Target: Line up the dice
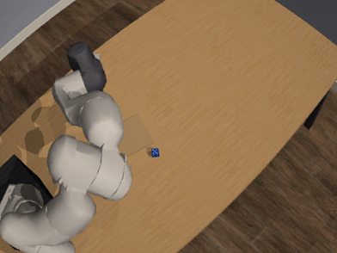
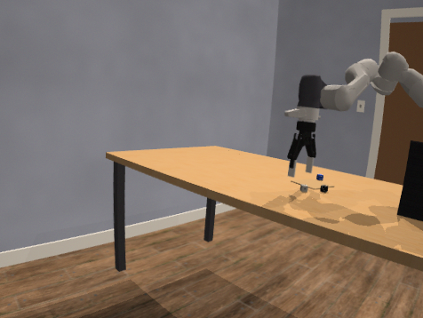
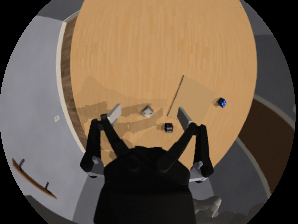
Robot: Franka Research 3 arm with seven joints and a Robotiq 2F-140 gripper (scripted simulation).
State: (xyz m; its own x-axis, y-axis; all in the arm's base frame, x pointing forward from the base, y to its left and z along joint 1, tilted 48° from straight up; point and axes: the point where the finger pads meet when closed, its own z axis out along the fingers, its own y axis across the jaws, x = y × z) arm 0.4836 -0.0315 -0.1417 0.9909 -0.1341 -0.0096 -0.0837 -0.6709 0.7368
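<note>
Now: hand 60 mm above the white die, 30 mm past it and 10 mm to the right of it. The rest, counted from my hand: thin tan mat (140 mm to the right, 70 mm below, 10 mm behind); black die (90 mm behind, 60 mm to the right, 60 mm below); blue die (270 mm to the right, 60 mm below, 10 mm ahead).
</note>
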